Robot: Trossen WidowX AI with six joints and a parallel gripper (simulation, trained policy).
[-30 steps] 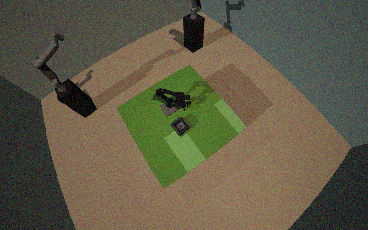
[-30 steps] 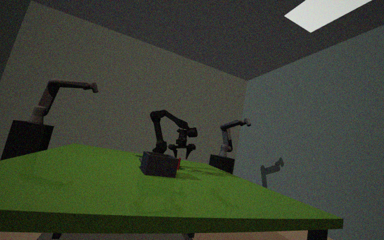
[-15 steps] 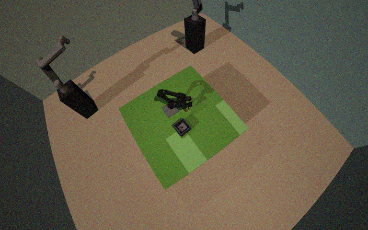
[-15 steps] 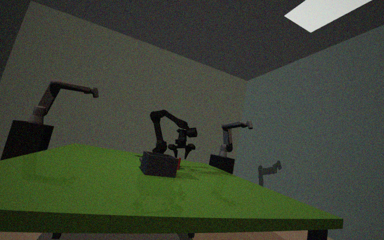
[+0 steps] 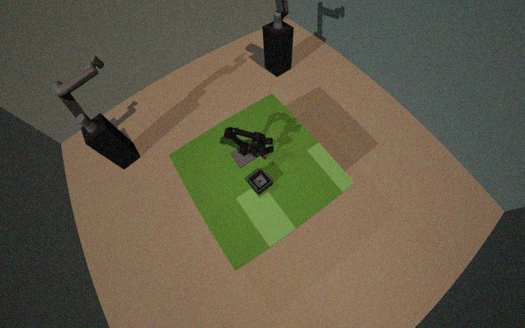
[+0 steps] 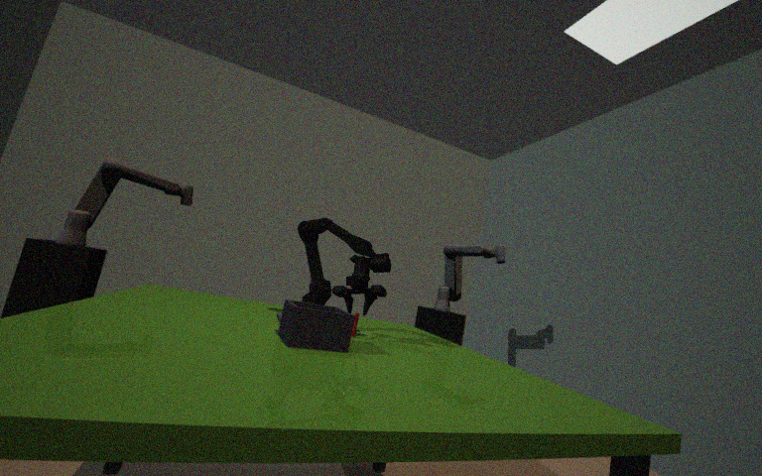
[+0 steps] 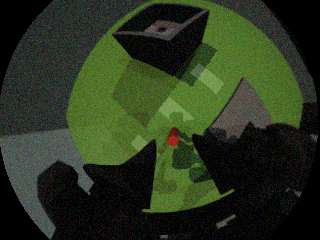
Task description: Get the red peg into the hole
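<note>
Now: gripper tip 3 cm above the small red peg. The rest, counted from my gripper tip: dark box 19 cm to the right, 16 cm ahead, 5 cm below.
</note>
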